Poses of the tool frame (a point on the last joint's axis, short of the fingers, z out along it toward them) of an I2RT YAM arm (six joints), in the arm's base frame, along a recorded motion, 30 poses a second.
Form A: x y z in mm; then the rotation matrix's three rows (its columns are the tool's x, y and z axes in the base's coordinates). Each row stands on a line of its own.
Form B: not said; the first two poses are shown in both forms.
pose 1, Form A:
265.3, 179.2, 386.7
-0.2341, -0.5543, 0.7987
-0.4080, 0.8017, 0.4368
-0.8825, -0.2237, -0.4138
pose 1, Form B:
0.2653, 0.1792, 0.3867
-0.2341, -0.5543, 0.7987
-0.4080, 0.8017, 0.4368
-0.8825, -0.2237, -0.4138

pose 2, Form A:
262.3, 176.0, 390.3
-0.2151, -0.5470, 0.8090
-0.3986, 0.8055, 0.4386
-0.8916, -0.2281, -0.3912
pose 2, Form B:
0.2623, 0.1760, 0.3903
-0.2151, -0.5470, 0.8090
-0.3986, 0.8055, 0.4386
-0.8916, -0.2281, -0.3912

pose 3, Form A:
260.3, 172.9, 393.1
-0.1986, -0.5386, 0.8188
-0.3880, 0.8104, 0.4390
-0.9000, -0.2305, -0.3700
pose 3, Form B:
0.2603, 0.1729, 0.3931
-0.1986, -0.5386, 0.8188
-0.3880, 0.8104, 0.4390
-0.9000, -0.2305, -0.3700

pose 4, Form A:
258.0, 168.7, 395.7
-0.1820, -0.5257, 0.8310
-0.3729, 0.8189, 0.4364
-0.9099, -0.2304, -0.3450
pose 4, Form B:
0.2580, 0.1687, 0.3957
-0.1820, -0.5257, 0.8310
-0.3729, 0.8189, 0.4364
-0.9099, -0.2304, -0.3450

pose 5, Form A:
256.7, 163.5, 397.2
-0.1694, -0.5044, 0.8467
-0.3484, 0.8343, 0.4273
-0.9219, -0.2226, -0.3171
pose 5, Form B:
0.2567, 0.1635, 0.3972
-0.1694, -0.5044, 0.8467
-0.3484, 0.8343, 0.4273
-0.9219, -0.2226, -0.3171

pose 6, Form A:
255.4, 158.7, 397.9
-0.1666, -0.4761, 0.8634
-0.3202, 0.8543, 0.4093
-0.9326, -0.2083, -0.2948
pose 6, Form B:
0.2554, 0.1587, 0.3979
-0.1666, -0.4761, 0.8634
-0.3202, 0.8543, 0.4093
-0.9326, -0.2083, -0.2948

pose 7, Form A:
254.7, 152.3, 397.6
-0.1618, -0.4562, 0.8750
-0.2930, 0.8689, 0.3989
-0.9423, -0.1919, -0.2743
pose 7, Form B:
0.2547, 0.1523, 0.3976
-0.1618, -0.4562, 0.8750
-0.2930, 0.8689, 0.3989
-0.9423, -0.1919, -0.2743

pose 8, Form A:
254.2, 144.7, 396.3
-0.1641, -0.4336, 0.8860
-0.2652, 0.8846, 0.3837
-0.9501, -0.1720, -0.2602
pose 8, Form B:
0.2542, 0.1447, 0.3963
-0.1641, -0.4336, 0.8860
-0.2652, 0.8846, 0.3837
-0.9501, -0.1720, -0.2602

